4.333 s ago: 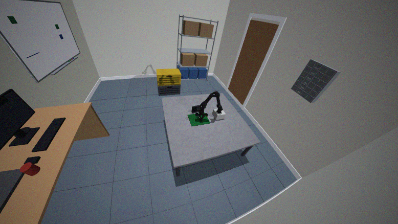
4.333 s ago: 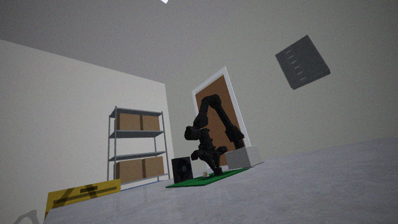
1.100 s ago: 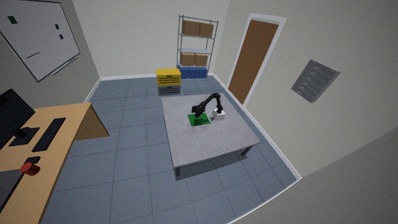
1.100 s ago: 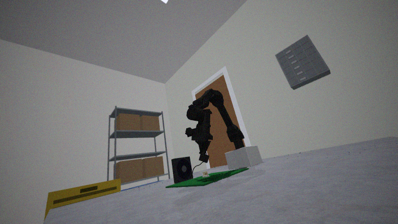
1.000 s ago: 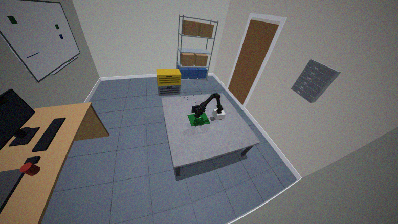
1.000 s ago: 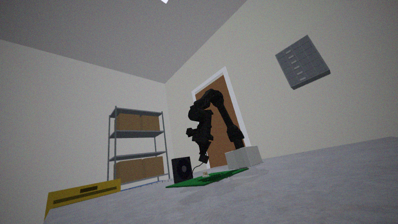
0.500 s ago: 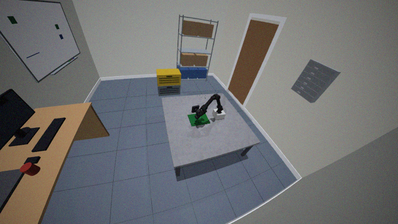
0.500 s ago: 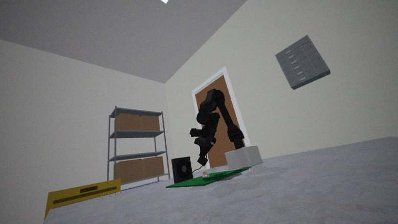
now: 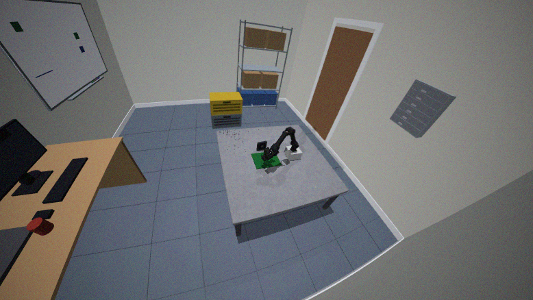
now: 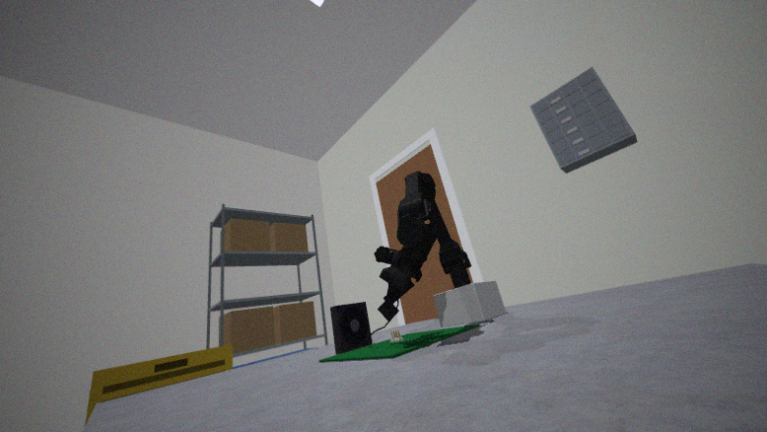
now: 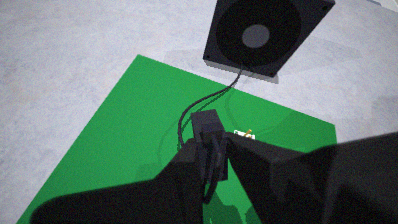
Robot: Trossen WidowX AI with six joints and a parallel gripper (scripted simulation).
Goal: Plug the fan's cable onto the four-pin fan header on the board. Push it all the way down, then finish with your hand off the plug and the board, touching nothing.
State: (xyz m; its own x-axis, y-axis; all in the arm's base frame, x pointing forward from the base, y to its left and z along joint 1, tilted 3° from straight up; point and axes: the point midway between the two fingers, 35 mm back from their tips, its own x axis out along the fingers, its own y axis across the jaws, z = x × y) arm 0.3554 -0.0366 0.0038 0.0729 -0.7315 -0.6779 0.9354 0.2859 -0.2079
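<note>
Right now my gripper tip is 100 mm above the green board and 30 mm past it. Round my gripper tip: white four-pin fan header (90 mm below, 60 mm behind, 30 mm to the right); dark fan plug (10 mm below); black fan (170 mm to the right, 50 mm behind, 30 mm below).
</note>
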